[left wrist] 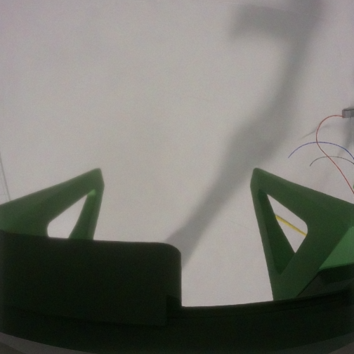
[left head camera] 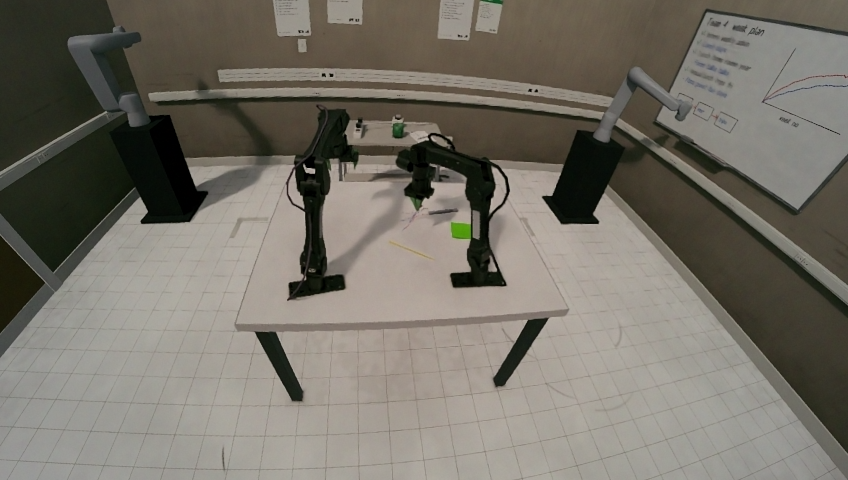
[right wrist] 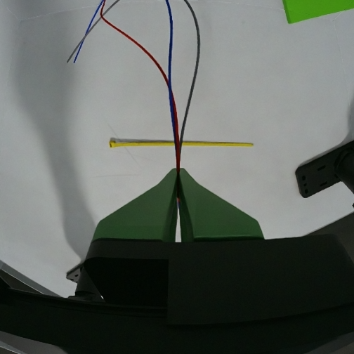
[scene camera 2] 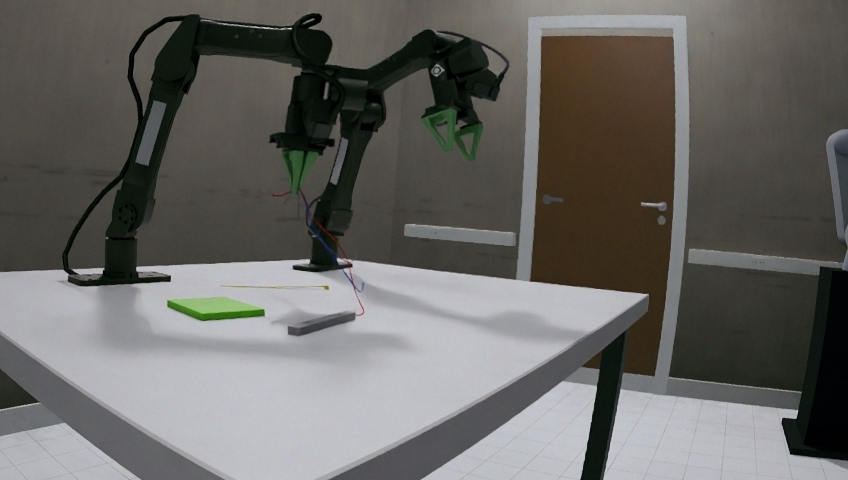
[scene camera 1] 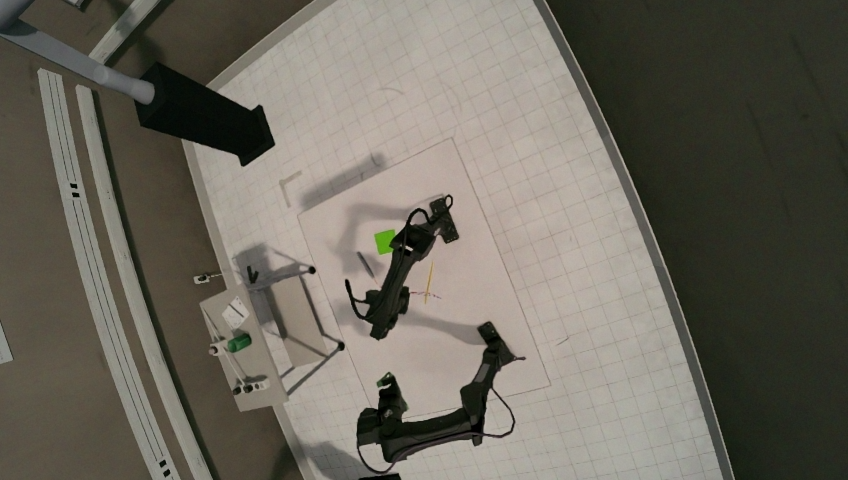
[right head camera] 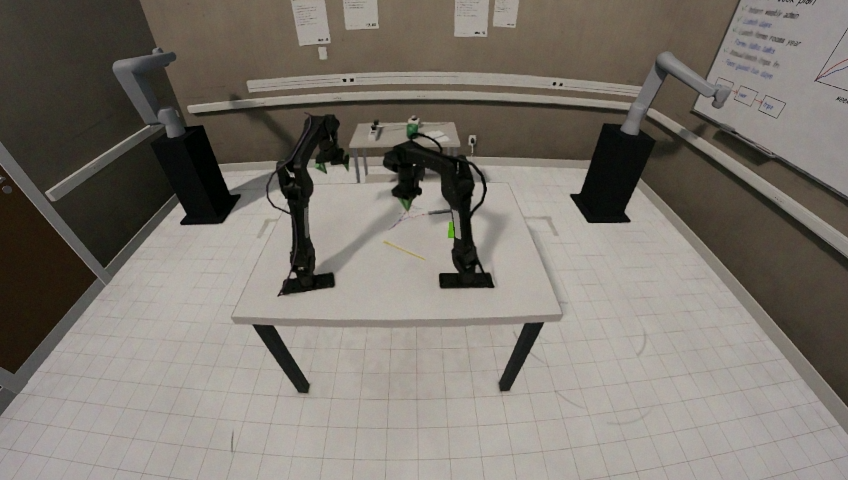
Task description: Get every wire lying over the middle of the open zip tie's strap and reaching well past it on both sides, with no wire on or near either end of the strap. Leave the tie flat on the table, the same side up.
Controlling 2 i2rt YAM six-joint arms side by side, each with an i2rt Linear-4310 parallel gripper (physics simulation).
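Seen in the pictures: left gripper, between the fingertips: [left head camera: 342, 169] [scene camera 2: 460, 156] [scene camera 1: 393, 383] [right head camera: 337, 171]; right gripper, between the fingertips: [left head camera: 417, 210] [scene camera 2: 295, 195] [scene camera 1: 406, 291] [right head camera: 407, 210]; left arm's base, origin of its link: [left head camera: 317, 286] [scene camera 2: 323, 268] [scene camera 1: 495, 343] [right head camera: 308, 284]; right arm's base, origin of its link: [left head camera: 476, 280] [scene camera 2: 120, 281] [scene camera 1: 444, 220] [right head camera: 465, 281].
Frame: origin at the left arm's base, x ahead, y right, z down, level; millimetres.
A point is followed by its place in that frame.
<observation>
The yellow zip tie [left head camera: 410, 249] @(x 105, y 390, z -2 mm) [right head camera: 404, 250] @(x 104, y 395, z -3 mm) [scene camera 1: 429, 278] @(x 94, y 406, z -2 mm) [scene camera 2: 273, 287] @(x 103, y 393, z -2 mm) [right wrist: 220, 144] lies flat, open and straight on the table. My right gripper [right head camera: 406, 208] @(x 157, y 424, z -164 mm) [scene camera 2: 295, 191] @(x 157, y 424, z -164 mm) [right wrist: 177, 176] is shut on the red wire [scene camera 2: 360, 302] @(x 312, y 475, z -9 mm) [right wrist: 142, 48], blue wire [left wrist: 320, 142] [right wrist: 171, 45] and grey wire [right wrist: 198, 45], bunched at its tips above the table. Their far parts hang down and fan out. In the right wrist view the raised bunch passes across the strap's middle; short ends stick out behind the fingers. My left gripper [scene camera 2: 460, 154] @(x 364, y 164, z -263 mm) [left wrist: 176, 176] is open and empty, high at the side.
A dark grey bar [left head camera: 443, 211] @(x 326, y 627, z -9 mm) [scene camera 1: 365, 264] @(x 327, y 631, z -9 mm) [scene camera 2: 321, 322] @(x 337, y 649, z -9 mm) lies beyond the tie; the red wire's far end reaches its near end. A bright green square pad [left head camera: 460, 230] @(x 173, y 648, z -10 mm) [scene camera 1: 384, 242] @(x 182, y 665, z -9 mm) [scene camera 2: 215, 308] @(x 194, y 685, z -10 mm) lies near the right arm's base.
</observation>
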